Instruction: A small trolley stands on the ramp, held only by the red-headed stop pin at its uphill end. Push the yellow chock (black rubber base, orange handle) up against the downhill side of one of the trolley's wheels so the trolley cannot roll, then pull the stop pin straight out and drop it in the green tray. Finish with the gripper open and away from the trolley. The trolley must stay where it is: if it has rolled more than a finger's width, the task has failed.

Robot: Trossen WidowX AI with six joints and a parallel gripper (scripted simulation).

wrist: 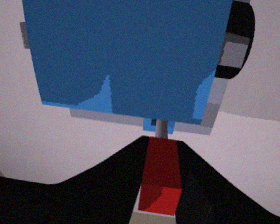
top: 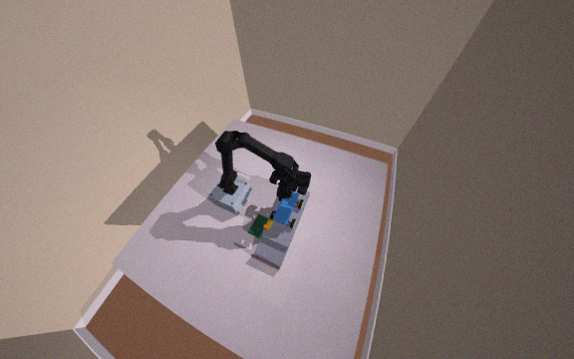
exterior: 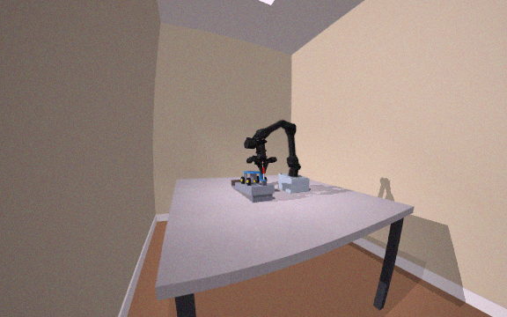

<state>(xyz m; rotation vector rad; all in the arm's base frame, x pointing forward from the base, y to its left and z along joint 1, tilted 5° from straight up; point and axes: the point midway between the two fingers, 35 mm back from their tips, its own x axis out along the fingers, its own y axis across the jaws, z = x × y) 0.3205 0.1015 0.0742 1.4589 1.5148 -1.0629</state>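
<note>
Now: gripper tip 22 cm to the left of the green tray, 17 cm above it and 10 cm past it. The rest, counted from my gripper tip: yellow chock: 21 cm to the right, 8 cm below, 4 cm behind; red-headed stop pin: right at my gripper tip; blue trolley: 10 cm to the right, 5 cm below, 2 cm ahead.
</note>
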